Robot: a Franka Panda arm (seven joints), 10 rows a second.
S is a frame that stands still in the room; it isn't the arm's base.
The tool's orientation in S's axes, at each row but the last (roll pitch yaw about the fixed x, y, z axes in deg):
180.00, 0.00, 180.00
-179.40, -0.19, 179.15
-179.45, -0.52, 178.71
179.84, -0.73, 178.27
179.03, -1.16, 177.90
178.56, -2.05, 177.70
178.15, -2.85, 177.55
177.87, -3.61, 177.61
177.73, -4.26, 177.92
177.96, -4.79, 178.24
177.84, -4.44, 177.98
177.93, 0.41, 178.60
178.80, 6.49, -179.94
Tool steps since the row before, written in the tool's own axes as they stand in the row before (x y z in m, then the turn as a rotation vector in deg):
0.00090, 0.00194, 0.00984, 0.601, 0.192, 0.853
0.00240, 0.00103, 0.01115, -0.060, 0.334, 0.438
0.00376, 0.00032, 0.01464, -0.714, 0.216, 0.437
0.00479, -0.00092, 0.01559, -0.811, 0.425, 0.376
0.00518, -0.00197, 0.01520, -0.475, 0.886, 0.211
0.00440, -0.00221, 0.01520, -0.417, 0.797, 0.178
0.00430, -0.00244, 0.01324, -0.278, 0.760, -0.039
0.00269, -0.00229, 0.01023, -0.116, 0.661, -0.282
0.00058, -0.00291, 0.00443, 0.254, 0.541, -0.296
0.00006, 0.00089, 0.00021, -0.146, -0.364, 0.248
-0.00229, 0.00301, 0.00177, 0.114, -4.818, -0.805
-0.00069, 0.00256, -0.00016, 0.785, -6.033, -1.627
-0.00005, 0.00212, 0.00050, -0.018, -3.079, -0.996
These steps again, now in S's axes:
-0.00090, 0.00194, -0.00984, -0.601, 0.192, -0.853
-0.00242, 0.00095, -0.01115, 0.063, 0.328, -0.442
-0.00389, 0.00027, -0.01461, 0.715, 0.196, -0.446
-0.00501, -0.00073, -0.01553, 0.819, 0.402, -0.385
-0.00555, -0.00151, -0.01512, 0.503, 0.872, -0.206
-0.00501, -0.00163, -0.01508, 0.443, 0.784, -0.173
-0.00504, -0.00180, -0.01308, 0.313, 0.746, 0.050
-0.00341, -0.00177, -0.01012, 0.162, 0.644, 0.298
-0.00101, -0.00270, -0.00449, -0.210, 0.537, 0.335
-0.00005, 0.00090, -0.00017, 0.113, -0.359, -0.272
0.00226, 0.00300, -0.00183, -0.236, -4.840, 0.630
0.00075, 0.00253, 0.00026, -0.944, -6.067, 1.402
0.00010, 0.00213, -0.00045, -0.084, -3.099, 0.927

